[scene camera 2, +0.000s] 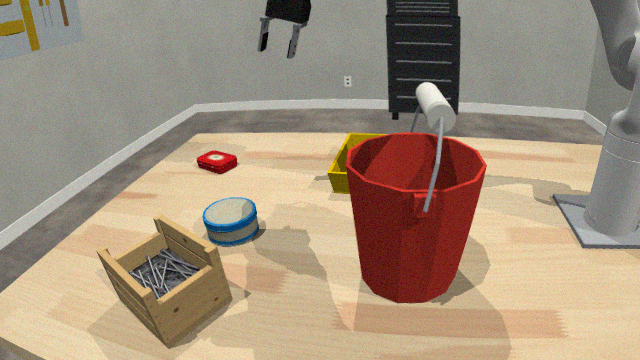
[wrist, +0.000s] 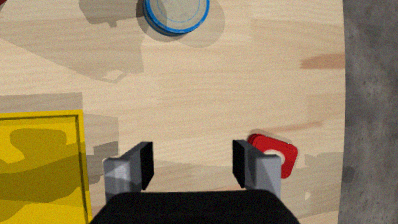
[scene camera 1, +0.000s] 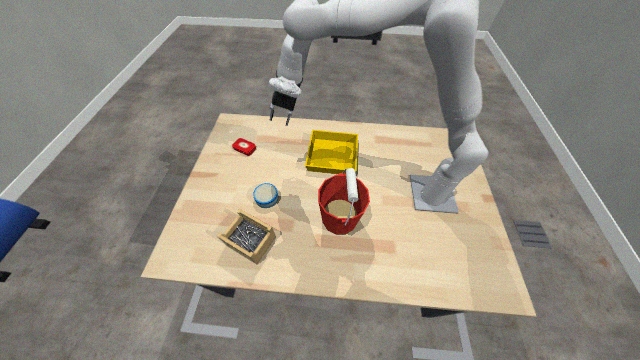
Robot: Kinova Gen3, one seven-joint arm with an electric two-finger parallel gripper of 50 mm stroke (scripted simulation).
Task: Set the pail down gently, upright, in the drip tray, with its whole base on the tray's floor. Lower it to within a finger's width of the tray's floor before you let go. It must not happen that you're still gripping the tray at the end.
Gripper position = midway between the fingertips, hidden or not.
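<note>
A yellow drip tray [scene camera 1: 330, 152] appears in the scene, and scene camera 2 [scene camera 2: 337, 174] shows the tray too. A red pail [scene camera 2: 407, 256] can be seen as well, visible also in scene camera 1 [scene camera 1: 333, 201]. The gripper [wrist: 192, 157] is in view together with a red flat tin [wrist: 288, 152].
</note>
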